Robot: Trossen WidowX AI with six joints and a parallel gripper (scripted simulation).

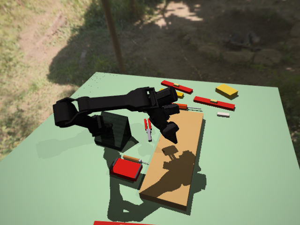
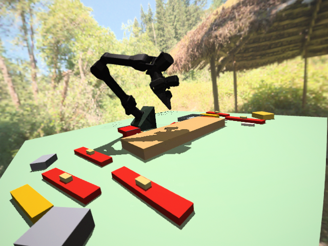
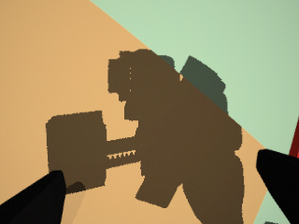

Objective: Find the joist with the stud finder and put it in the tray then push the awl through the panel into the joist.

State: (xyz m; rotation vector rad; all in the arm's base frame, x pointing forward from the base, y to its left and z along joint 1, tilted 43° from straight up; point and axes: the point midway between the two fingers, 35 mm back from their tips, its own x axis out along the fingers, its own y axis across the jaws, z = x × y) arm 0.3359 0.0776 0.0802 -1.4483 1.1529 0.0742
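The red stud finder lies 150 mm to the right of my gripper tip, 130 mm below it and 130 mm behind it. Also, from my gripper tip: white block (390 mm to the left, 140 mm below, 140 mm ahead); tray (350 mm to the left, 250 mm behind, 130 mm below); awl (140 mm behind, 130 mm below, 70 mm to the right).
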